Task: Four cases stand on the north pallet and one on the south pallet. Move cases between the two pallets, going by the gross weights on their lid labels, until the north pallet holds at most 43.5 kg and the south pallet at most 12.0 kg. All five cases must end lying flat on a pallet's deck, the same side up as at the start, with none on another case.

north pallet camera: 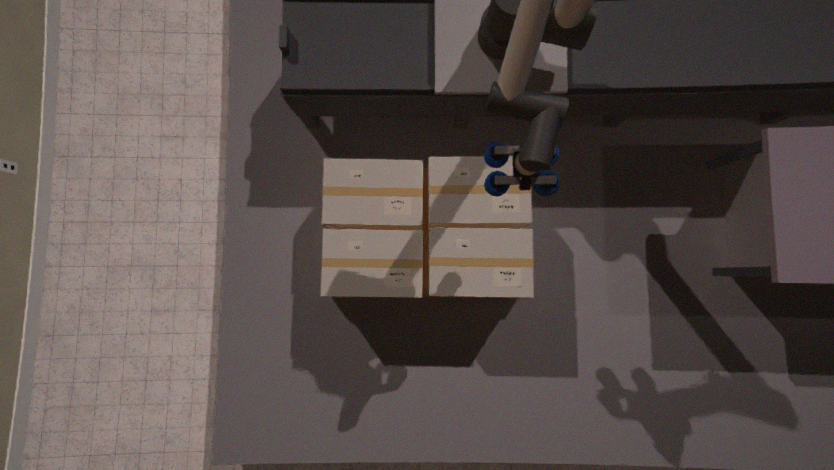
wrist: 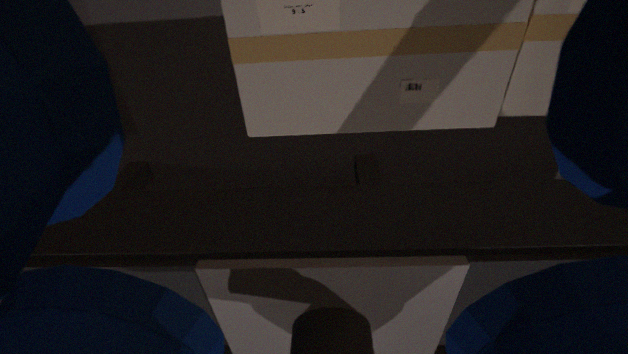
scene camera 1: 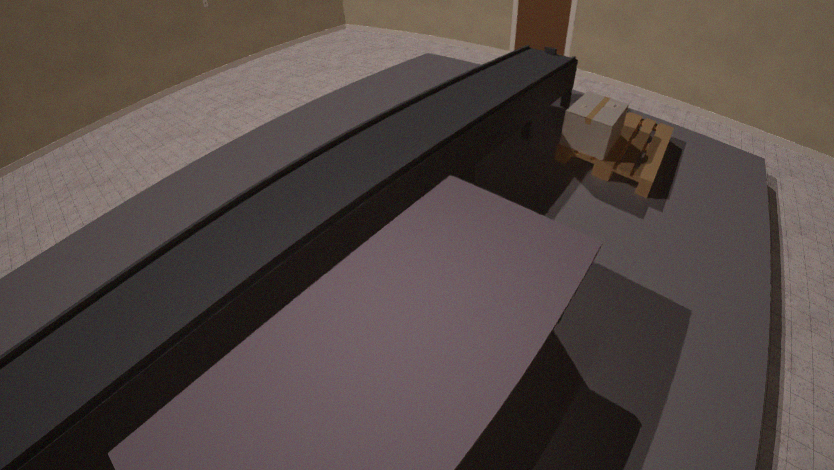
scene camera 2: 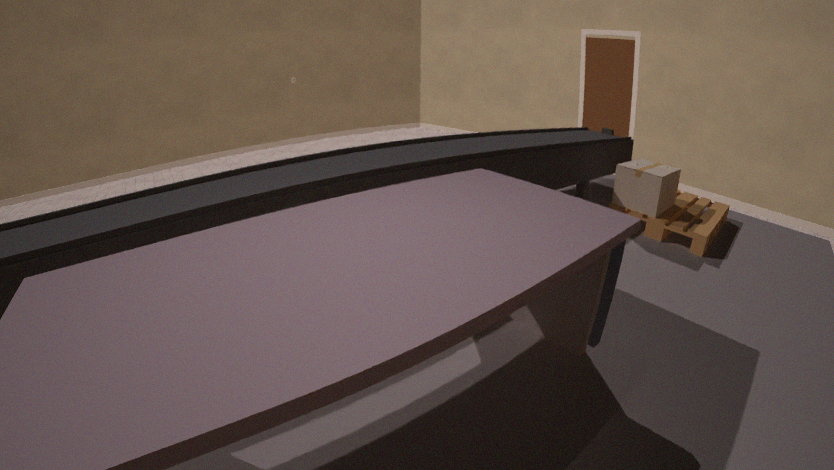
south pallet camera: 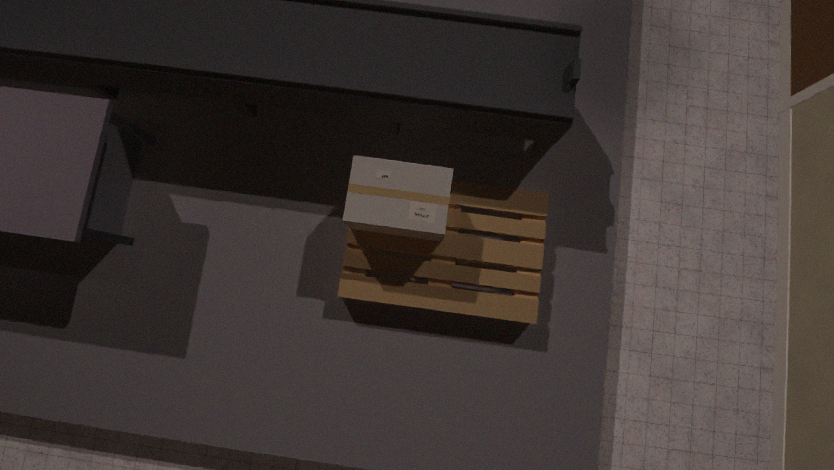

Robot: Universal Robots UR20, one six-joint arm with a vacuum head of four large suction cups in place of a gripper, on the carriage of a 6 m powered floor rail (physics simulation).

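Frame: origin at the arm's base, x ahead, y left, z up, level; metres.
Seen in the pictures: end effector, tool point: (wrist: 331, 242); arm's base, origin of the base link: (north pallet camera: 500, 36) (wrist: 331, 329).
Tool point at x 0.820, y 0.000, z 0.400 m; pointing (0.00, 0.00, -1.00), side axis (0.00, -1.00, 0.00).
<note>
Pixels of each thing's top centre, then the offset from my tool point to it. Level surfaces: height alone.
- rail-side right case, middle of its top: (wrist: 374, 43) (north pallet camera: 480, 189) dx -0.023, dy -0.098, dz -0.529 m
- rail-side left case, middle of its top: (north pallet camera: 372, 191) dx -0.018, dy -0.694, dz -0.574 m
- far left case, middle of its top: (north pallet camera: 372, 263) dx +0.383, dy -0.694, dz -0.586 m
- far right case, middle of its top: (north pallet camera: 481, 262) dx +0.380, dy -0.096, dz -0.530 m
- pinkish table, its level: dz -0.440 m
My suction gripper (north pallet camera: 522, 169) (wrist: 325, 200) is open, with four blue cups holding no case. It hangs above the rail-side right case (north pallet camera: 452, 207) (wrist: 320, 95), overlapping its right part in the north pallet view. That case's weight looks like 9.5 in the wrist view, but is blurred. Beside it stand the rail-side left case (north pallet camera: 356, 210), the far left case (north pallet camera: 338, 248) and the far right case (north pallet camera: 455, 277). Their weights are unreadable. The north pallet (north pallet camera: 426, 262) shows in the gap between them. One white case (south pallet camera: 373, 207) (scene camera 1: 589, 137) (scene camera 2: 639, 189) stands on the south pallet's (south pallet camera: 496, 253) (scene camera 1: 660, 152) (scene camera 2: 713, 226) rail-side left corner, weight unreadable.
The dark floor rail (north pallet camera: 700, 46) (south pallet camera: 291, 58) (scene camera 1: 291, 192) (scene camera 2: 350, 169) runs beside both pallets, with the pale carriage (north pallet camera: 458, 75) (wrist: 400, 280) near the north one. A pinkish table (scene camera 1: 379, 321) (scene camera 2: 320, 291) (north pallet camera: 808, 204) (south pallet camera: 40, 163) stands between the pallets.
</note>
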